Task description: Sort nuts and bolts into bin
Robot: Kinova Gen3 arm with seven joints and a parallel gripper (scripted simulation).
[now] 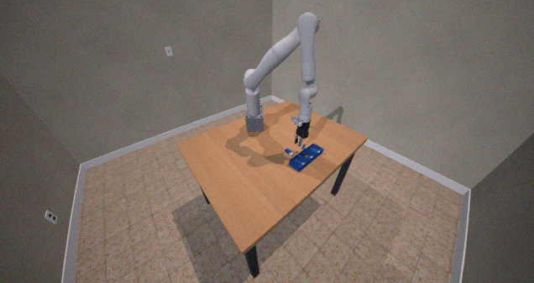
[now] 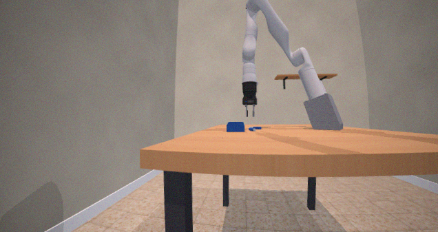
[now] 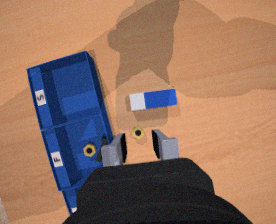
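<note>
The black bolt lies 70 mm below my hand and 50 mm ahead of it. The rest, counted from my hand: blue two-compartment bin: 80 mm ahead, 70 mm below.
</note>
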